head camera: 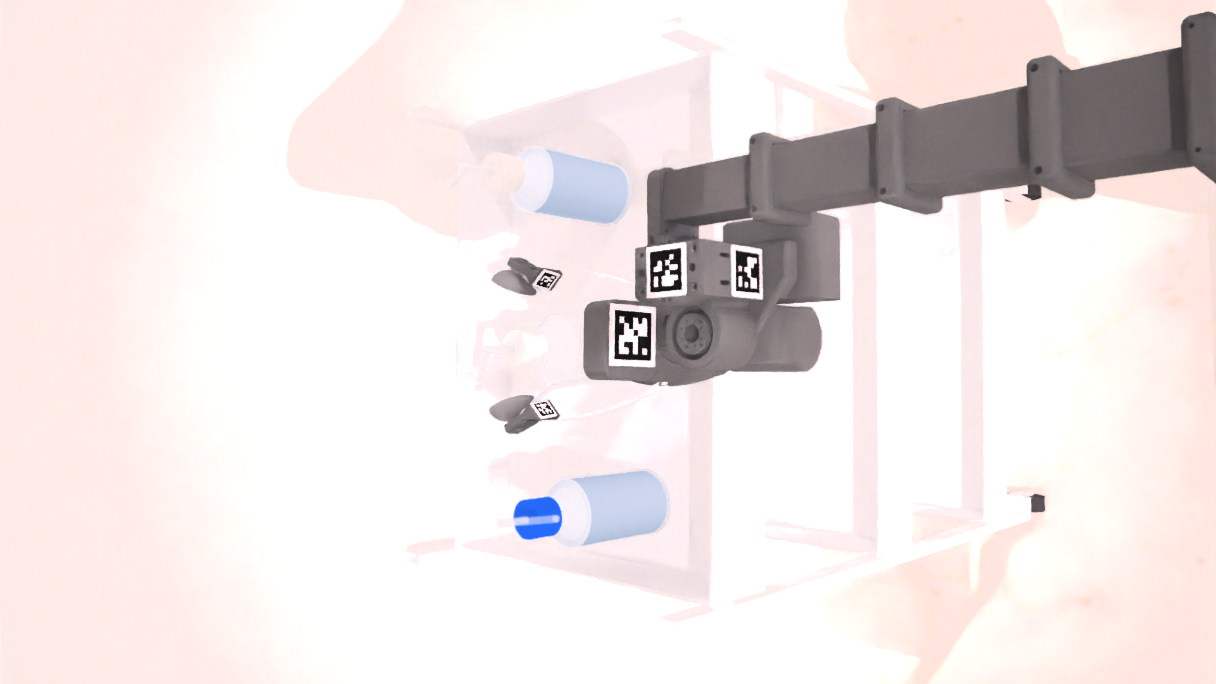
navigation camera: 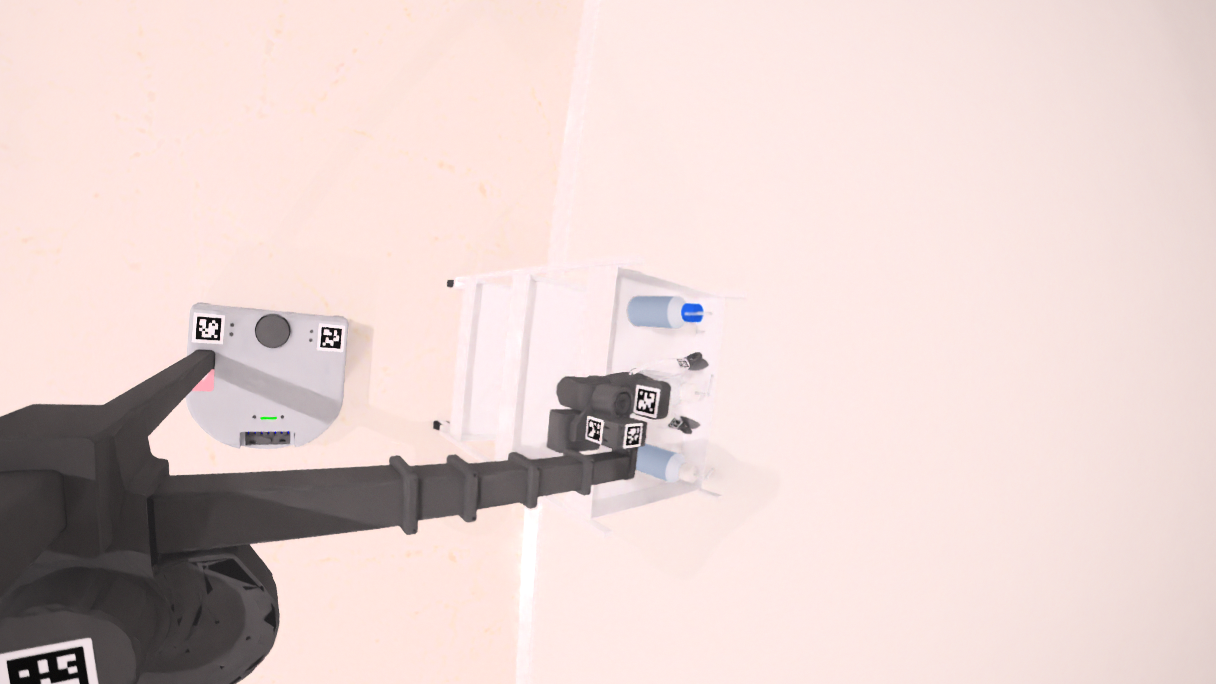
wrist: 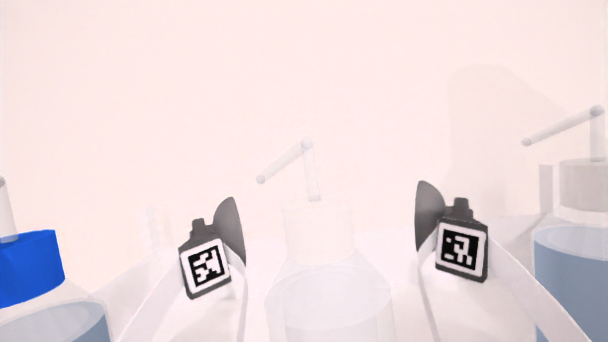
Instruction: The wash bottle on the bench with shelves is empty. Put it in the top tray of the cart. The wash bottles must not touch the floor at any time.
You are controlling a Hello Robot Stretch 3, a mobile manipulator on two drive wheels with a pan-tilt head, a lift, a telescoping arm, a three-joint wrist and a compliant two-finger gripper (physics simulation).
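Seen in the pictures: gripper, fingertip midpoint: (head camera: 498, 345) (navigation camera: 700, 393); robot's base, origin of the base link: (navigation camera: 272, 329).
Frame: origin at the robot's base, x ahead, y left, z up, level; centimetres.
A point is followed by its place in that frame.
Observation:
The empty wash bottle (head camera: 528, 347) {x -2.0, y -60.0, z 80.5 cm} (navigation camera: 690, 394) {x -2.1, y -60.1, z 80.8 cm} (wrist: 327, 300), clear with a pale cap and bent nozzle, stands upright in the top tray of the white cart (head camera: 724, 510) {x 10.8, y -47.2, z 71.6 cm} (navigation camera: 516, 340) {x 3.7, y -47.1, z 44.4 cm}. It is between two bottles holding blue liquid. My gripper (head camera: 513, 344) {x -2.3, y -65.7, z 79.0 cm} (navigation camera: 693, 393) {x -2.3, y -65.7, z 79.0 cm} (wrist: 326, 213) {x -2.3, y -65.7, z 79.0 cm} is open, with one finger on each side of the bottle's cap and a gap on both sides in the wrist view. The wrist hides part of the bottle in the head and navigation views. The bench with shelves does not show.
A blue-capped wash bottle (head camera: 616, 507) {x 11.3, y -57.1, z 73.3 cm} (navigation camera: 654, 311) {x 11.6, y -57.1, z 73.4 cm} (wrist: 32, 265) stands left of the gripper in the wrist view. A pale-capped one (head camera: 586, 187) {x -16.5, y -61.6, z 72.3 cm} (navigation camera: 659, 461) {x -15.9, y -61.8, z 74.4 cm} (wrist: 575, 280) stands right, partly under my arm (head camera: 960, 148) {x -9.9, y -21.2, z 87.6 cm} (navigation camera: 297, 501) {x -9.3, y -1.9, z 88.0 cm} in the navigation view. The tray has raised walls.

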